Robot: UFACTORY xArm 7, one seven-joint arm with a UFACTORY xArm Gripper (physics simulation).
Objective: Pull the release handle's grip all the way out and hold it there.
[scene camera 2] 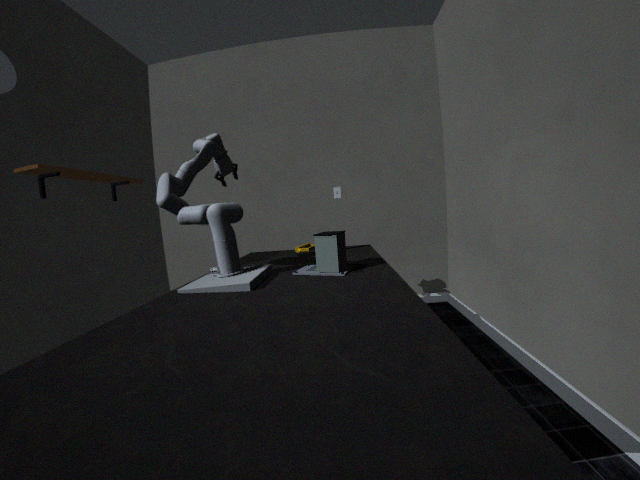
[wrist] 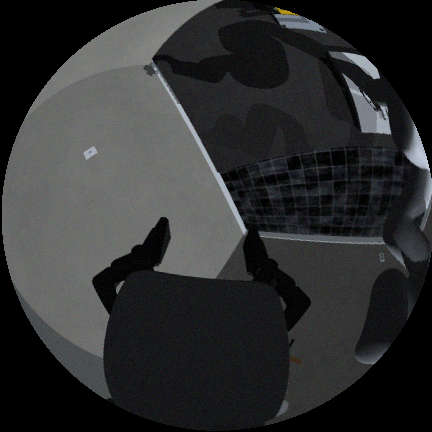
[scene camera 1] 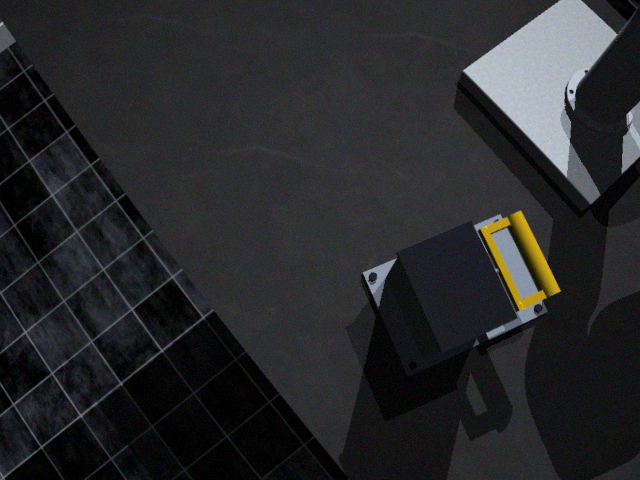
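The release handle's yellow grip (scene camera 1: 536,253) (scene camera 2: 303,248) sticks out from the side of a dark-topped box (scene camera 1: 457,286) (scene camera 2: 326,253) that faces the robot's base. The box stands on a light base plate (scene camera 1: 385,271) (scene camera 2: 305,270) with bolts at its corners. In the wrist view a sliver of the yellow grip (wrist: 287,11) shows at the top edge. How far the grip is out is hard to tell. My gripper (scene camera 2: 230,181) (wrist: 207,232) is open and empty, high above the table and well apart from the grip, up and to its left in scene camera 2.
The arm's white base slab (scene camera 1: 522,98) (scene camera 2: 222,282) stands on the dark table (scene camera 1: 232,206) (scene camera 2: 310,361) near the box. A wooden shelf (scene camera 2: 77,174) is on the left wall. Tiled floor (scene camera 1: 77,248) (wrist: 310,190) lies beyond the table's edge.
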